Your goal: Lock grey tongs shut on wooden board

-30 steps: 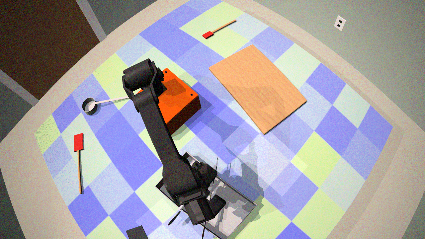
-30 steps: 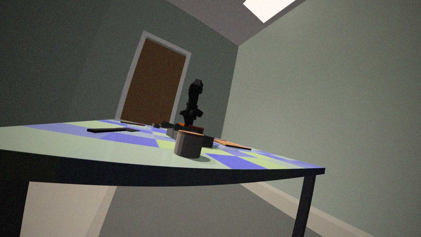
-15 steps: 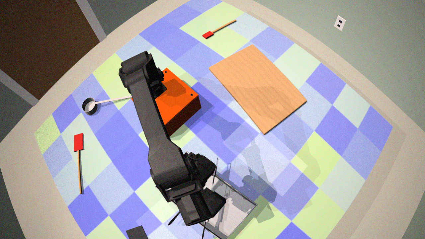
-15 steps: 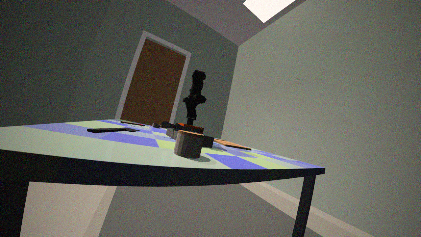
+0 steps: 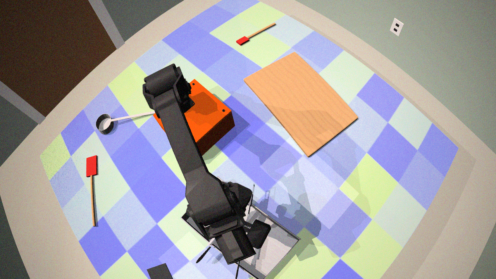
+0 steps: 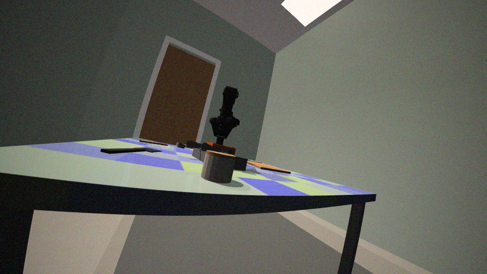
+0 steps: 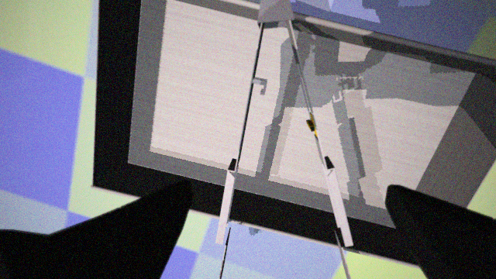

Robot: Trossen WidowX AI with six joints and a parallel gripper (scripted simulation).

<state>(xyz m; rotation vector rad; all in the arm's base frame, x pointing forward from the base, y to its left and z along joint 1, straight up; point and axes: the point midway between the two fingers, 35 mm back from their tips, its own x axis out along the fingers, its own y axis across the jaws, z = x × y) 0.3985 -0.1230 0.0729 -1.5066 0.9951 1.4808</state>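
My gripper tip is now 70 mm above the yellow lock piece, 20 mm to the right of it and 20 mm short of it. Also, from my gripper tip: wooden board (450 mm to the left, 190 mm behind, 130 mm below); then roasting tin (110 mm below, 10 mm ahead); then flat dark object (330 mm to the right, 130 mm below, 60 mm ahead).
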